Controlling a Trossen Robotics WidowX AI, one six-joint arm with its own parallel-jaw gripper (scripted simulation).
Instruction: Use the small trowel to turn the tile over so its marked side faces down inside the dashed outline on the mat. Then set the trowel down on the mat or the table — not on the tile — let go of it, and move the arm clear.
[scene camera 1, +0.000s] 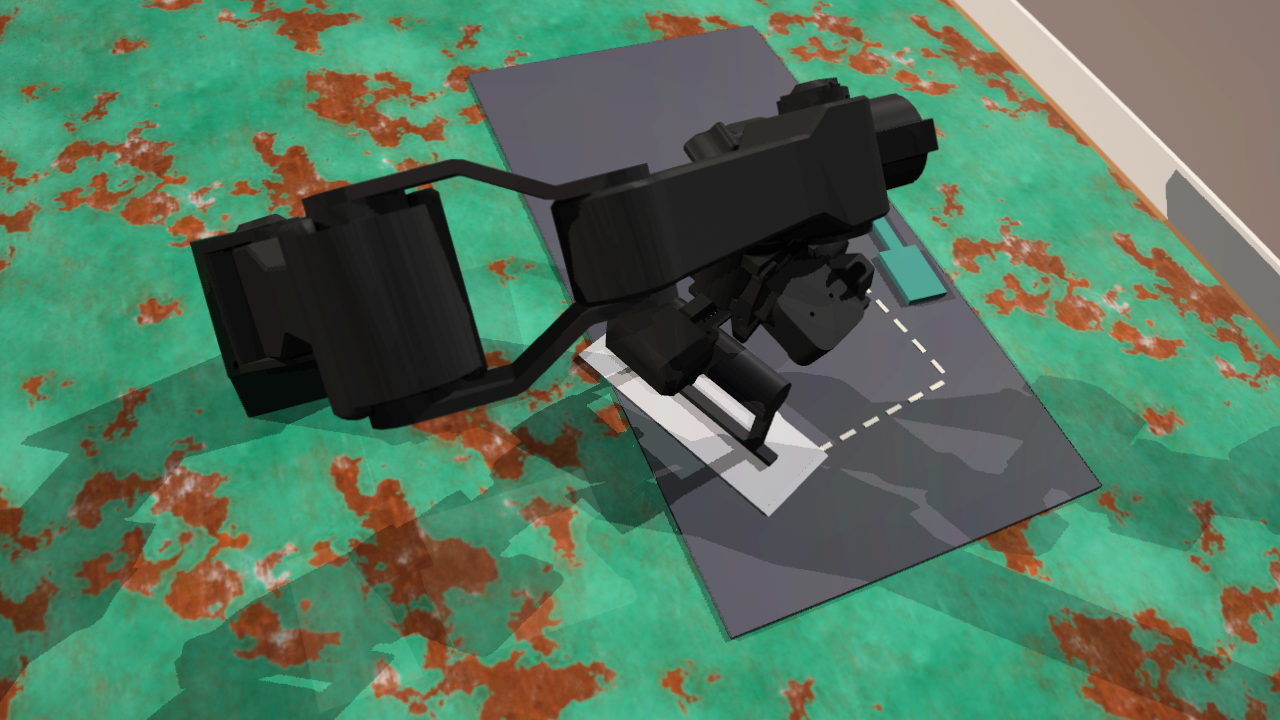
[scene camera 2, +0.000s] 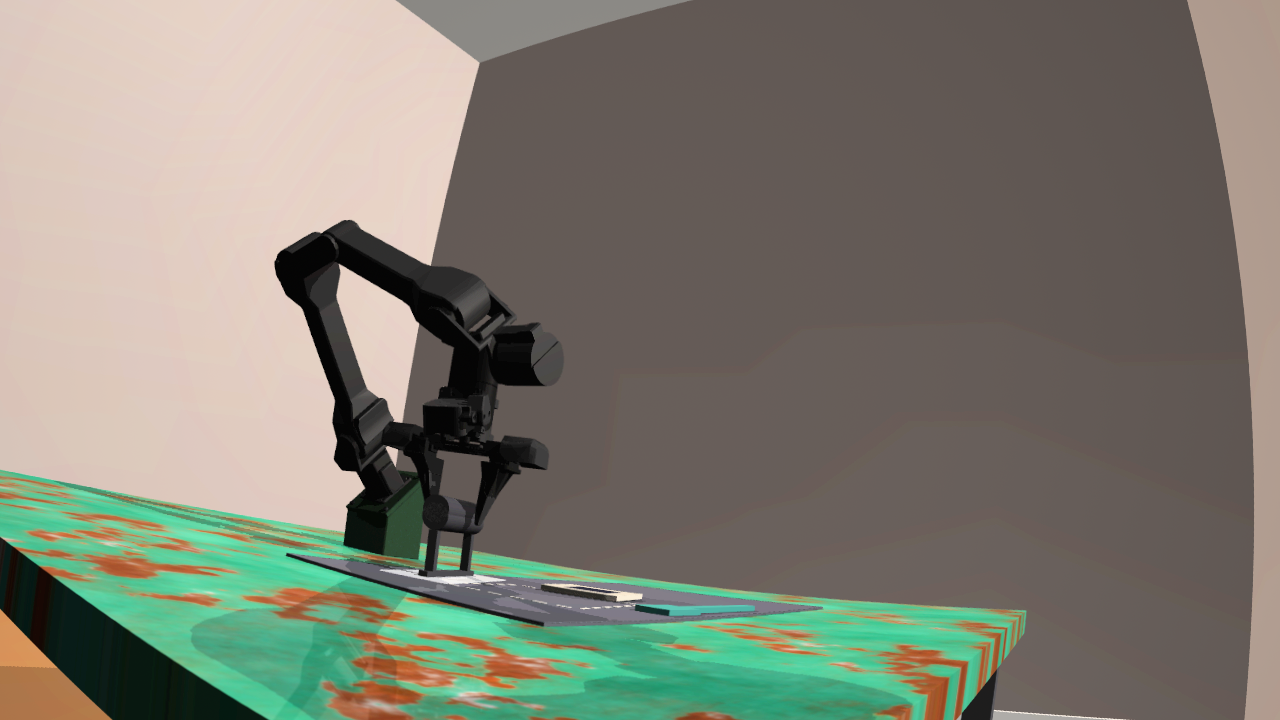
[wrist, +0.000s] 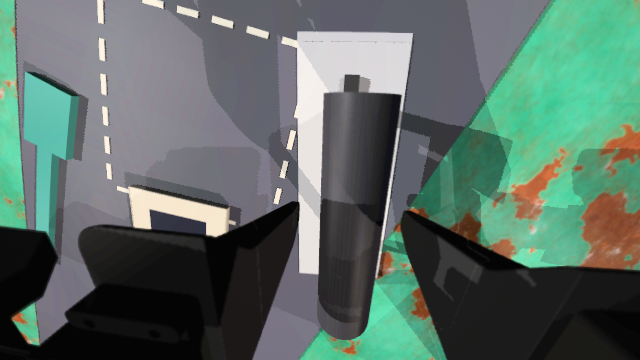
Labels:
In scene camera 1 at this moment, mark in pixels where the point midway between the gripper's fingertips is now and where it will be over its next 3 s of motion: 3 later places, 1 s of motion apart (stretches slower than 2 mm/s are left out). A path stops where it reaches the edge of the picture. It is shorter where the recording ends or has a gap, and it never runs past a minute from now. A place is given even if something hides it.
My gripper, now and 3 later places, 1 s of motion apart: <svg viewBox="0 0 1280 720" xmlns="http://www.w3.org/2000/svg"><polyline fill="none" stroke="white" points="713,359 724,310 712,327 714,341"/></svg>

